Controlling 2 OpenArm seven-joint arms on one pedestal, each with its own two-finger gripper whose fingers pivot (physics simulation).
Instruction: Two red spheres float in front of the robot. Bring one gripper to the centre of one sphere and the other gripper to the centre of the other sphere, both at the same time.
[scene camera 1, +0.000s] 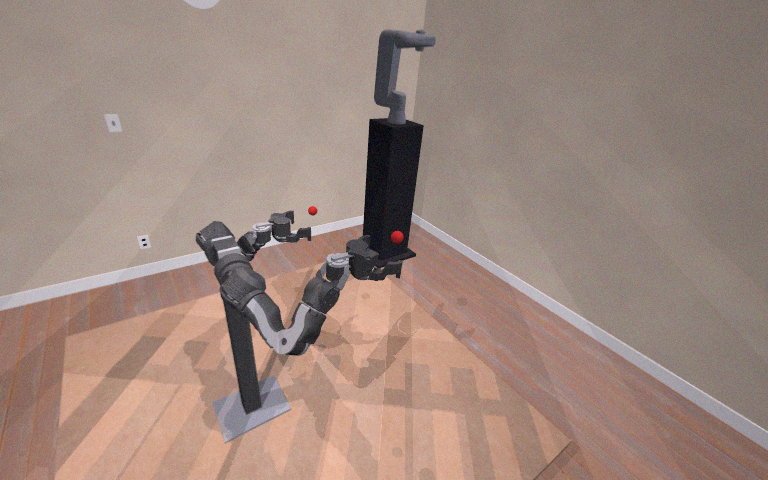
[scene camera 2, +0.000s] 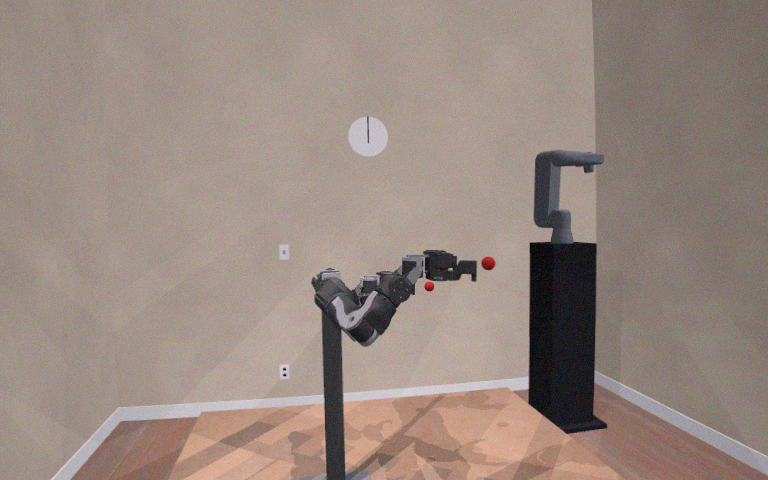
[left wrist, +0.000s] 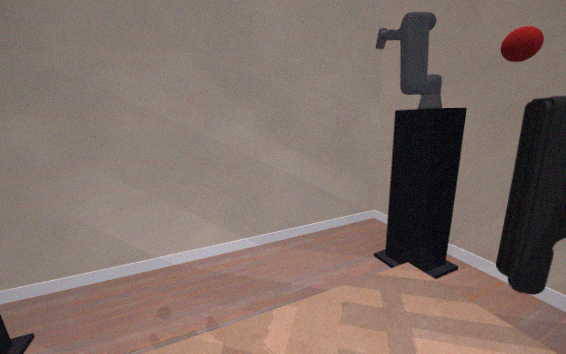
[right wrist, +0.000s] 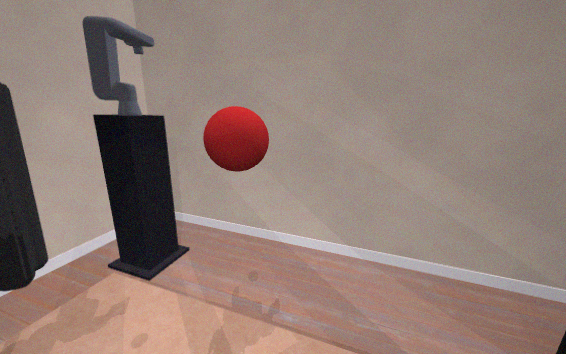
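Observation:
Two red spheres float apart. The left sphere (scene camera 1: 312, 210) (scene camera 2: 429, 286) is smaller in both scene views. My left gripper (scene camera 1: 300, 224) is open and empty, with that sphere beyond and above its fingertips in scene camera 1; my right arm mostly hides it in scene camera 2. The right sphere (scene camera 1: 397, 237) (scene camera 2: 488, 263) lies beyond the fingertips of my right gripper (scene camera 1: 385, 255), which is open and empty. In the left wrist view a red sphere (left wrist: 522, 44) is at the upper right; I cannot tell which. In the right wrist view a larger red sphere (right wrist: 236, 138) is left of the middle.
A black column (scene camera 1: 391, 181) (scene camera 2: 562, 333) (left wrist: 425, 185) (right wrist: 137, 185) bearing a grey arm (scene camera 1: 387, 67) (scene camera 2: 545, 189) (left wrist: 415, 60) (right wrist: 101, 60) stands on the floor behind the spheres in scene camera 1. My pedestal post (scene camera 1: 242, 356) (scene camera 2: 333, 396) stands below my arms. Walls meet in a corner behind.

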